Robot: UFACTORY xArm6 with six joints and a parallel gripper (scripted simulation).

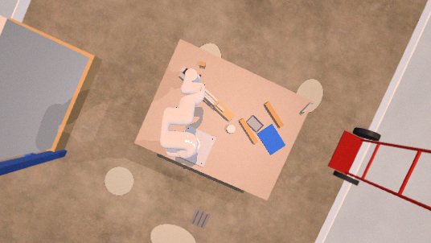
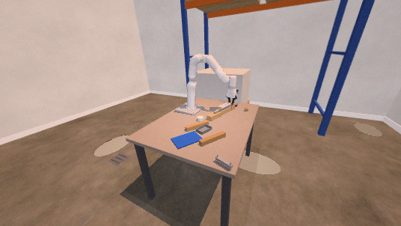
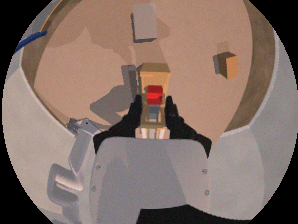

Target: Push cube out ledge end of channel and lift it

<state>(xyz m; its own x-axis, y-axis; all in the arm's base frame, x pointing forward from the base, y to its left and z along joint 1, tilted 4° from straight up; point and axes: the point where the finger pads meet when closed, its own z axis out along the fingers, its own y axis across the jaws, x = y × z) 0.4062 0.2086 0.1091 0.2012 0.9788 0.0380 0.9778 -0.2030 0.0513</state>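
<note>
My gripper is now 40 mm above the red cube. From my hand the other things lie so: grey block: 10 mm ahead, 120 mm to the left, 80 mm below; channel: 30 mm behind, 130 mm to the right, 40 mm below; orange block: 170 mm ahead, 40 mm to the left, 80 mm below.
</note>
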